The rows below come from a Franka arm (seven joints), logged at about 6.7 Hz.
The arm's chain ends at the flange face. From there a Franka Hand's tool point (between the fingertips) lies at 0.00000 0.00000 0.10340 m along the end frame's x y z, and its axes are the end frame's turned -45 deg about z.
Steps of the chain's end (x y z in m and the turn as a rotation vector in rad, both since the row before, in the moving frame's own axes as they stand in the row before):
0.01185, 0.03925, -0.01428, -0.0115, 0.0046, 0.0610
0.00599, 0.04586, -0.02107, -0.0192, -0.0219, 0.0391
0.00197, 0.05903, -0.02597, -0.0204, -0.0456, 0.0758
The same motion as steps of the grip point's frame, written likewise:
-0.01991, 0.03729, -0.01429, -0.0114, -0.0049, 0.0610
-0.03119, 0.03641, -0.02111, 0.0019, -0.0291, 0.0391
-0.04510, 0.04111, -0.02610, 0.0178, -0.0467, 0.0758

